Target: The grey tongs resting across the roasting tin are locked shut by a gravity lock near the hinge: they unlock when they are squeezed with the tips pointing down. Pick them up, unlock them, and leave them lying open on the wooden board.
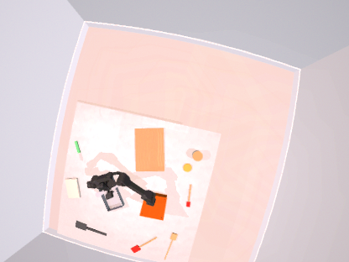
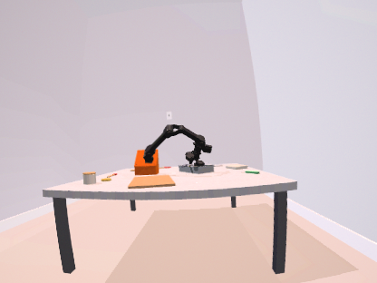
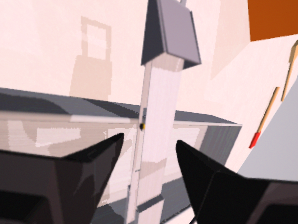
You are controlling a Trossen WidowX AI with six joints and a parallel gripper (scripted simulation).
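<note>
Right now my gripper tip is 30 mm short of the roasting tin, 50 mm to the right of it and 10 mm above it. Also, from my gripper tip: black spatula 160 mm ahead, 490 mm to the left, 40 mm below; cream block 380 mm ahead, 140 mm to the left, 30 mm below; wooden board 210 mm behind, 410 mm to the right, 30 mm below.
</note>
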